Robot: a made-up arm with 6 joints. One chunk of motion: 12 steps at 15 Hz.
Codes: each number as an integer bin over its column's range. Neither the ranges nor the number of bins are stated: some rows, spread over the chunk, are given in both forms.
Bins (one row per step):
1: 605 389 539 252 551 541
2: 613 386 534 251 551 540
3: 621 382 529 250 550 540
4: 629 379 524 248 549 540
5: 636 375 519 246 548 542
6: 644 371 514 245 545 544
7: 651 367 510 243 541 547
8: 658 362 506 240 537 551
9: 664 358 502 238 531 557
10: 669 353 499 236 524 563
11: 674 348 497 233 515 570
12: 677 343 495 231 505 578
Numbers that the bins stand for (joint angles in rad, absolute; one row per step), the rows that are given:
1: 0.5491 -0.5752 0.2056 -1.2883 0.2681 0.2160
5: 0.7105 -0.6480 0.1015 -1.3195 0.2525 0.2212
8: 0.8250 -0.7157 0.0338 -1.3508 0.1952 0.2681
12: 0.9239 -0.8146 -0.0234 -1.3976 0.0286 0.4086
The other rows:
2: 0.5908 -0.5908 0.1796 -1.2935 0.2681 0.2108
3: 0.6324 -0.6116 0.1536 -1.2987 0.2629 0.2108
4: 0.6741 -0.6272 0.1275 -1.3091 0.2577 0.2108
6: 0.7522 -0.6689 0.0755 -1.3247 0.2368 0.2316
7: 0.7886 -0.6897 0.0547 -1.3351 0.2160 0.2472
9: 0.8563 -0.7365 0.0130 -1.3612 0.1640 0.2993
10: 0.8823 -0.7626 -0.0026 -1.3716 0.1275 0.3305
11: 0.9083 -0.7886 -0.0130 -1.3872 0.0807 0.3670

